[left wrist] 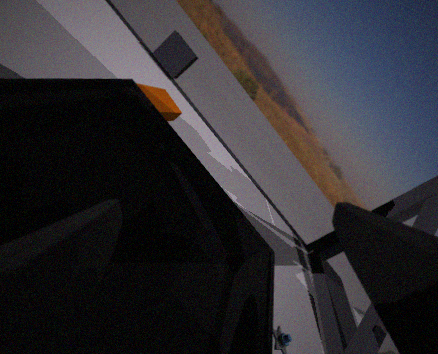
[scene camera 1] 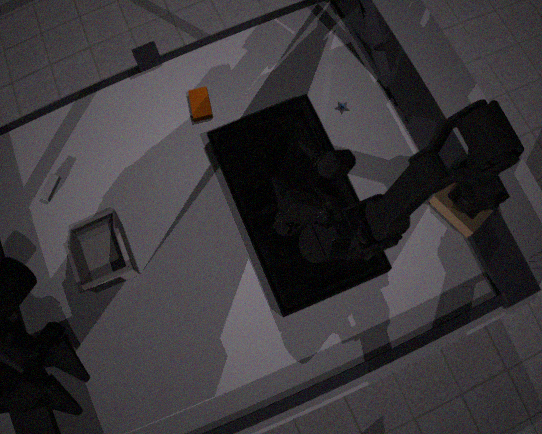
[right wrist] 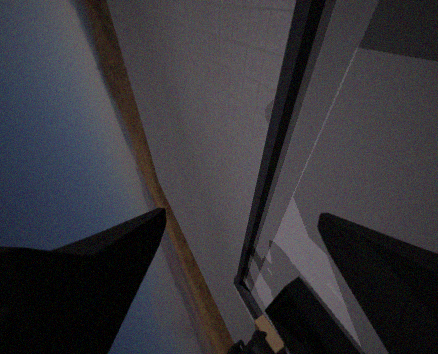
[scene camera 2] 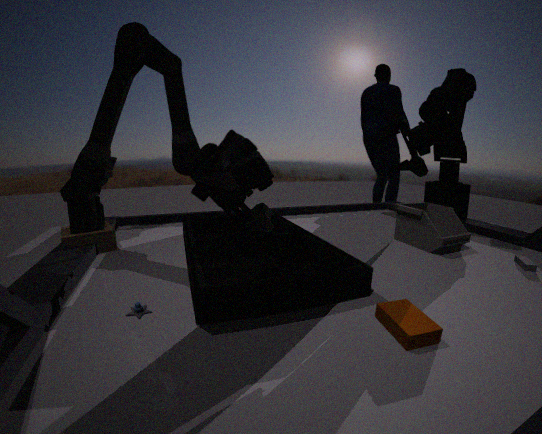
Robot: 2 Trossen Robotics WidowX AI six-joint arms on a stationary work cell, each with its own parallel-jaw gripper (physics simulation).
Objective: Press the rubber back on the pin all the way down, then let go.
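Pixels of known places: left gripper, between the fingertips: (left wrist: 229, 211) (scene camera 1: 286, 159) (scene camera 2: 255, 211); right gripper, between the fingertips: (scene camera 1: 85, 395) (right wrist: 241, 217) (scene camera 2: 382, 156); left arm's base, origin of its link: (scene camera 1: 470, 196) (scene camera 2: 86, 228); right arm's base, origin of its link: (scene camera 2: 448, 183).
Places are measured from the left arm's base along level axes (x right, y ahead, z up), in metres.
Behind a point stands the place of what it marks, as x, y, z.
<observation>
The scene is very dark. A large black slab (scene camera 1: 256, 142) @[0.367, 0.203, -0.034] (scene camera 2: 269, 275) @[0.313, 0.206, -0.034] (left wrist: 112, 140) @[0.392, 0.246, -0.034] lies in the middle of the table. My left gripper (scene camera 1: 308, 232) (scene camera 2: 254, 211) @[0.276, 0.209, 0.050] (left wrist: 229, 211) @[0.276, 0.209, 0.050] is open and empty. It hangs low over the slab's top, near its edge. Dark rounded shapes lie on the slab under it, but I cannot tell the rubber or the pin apart from the slab. My right gripper (scene camera 2: 415, 164) (right wrist: 241, 217) @[0.193, 0.705, 0.137] is open and empty, held high at the table's far side, away from the slab.
An orange block (scene camera 1: 199, 103) @[0.507, 0.228, -0.022] (scene camera 2: 408, 323) @[0.516, 0.211, -0.022] (left wrist: 159, 100) @[0.503, 0.226, -0.022] lies beside the slab. A small blue star-shaped piece (scene camera 1: 342, 107) @[0.302, 0.028, -0.032] (scene camera 2: 138, 310) @[0.310, 0.024, -0.034] (left wrist: 283, 338) @[0.304, 0.030, -0.032] lies on the table. A grey open box (scene camera 1: 99, 250) @[0.418, 0.567, -0.034] (scene camera 2: 433, 228) @[0.427, 0.502, 0.009] stands near the right arm. A human figure (scene camera 2: 385, 129) stands beyond the table.
</observation>
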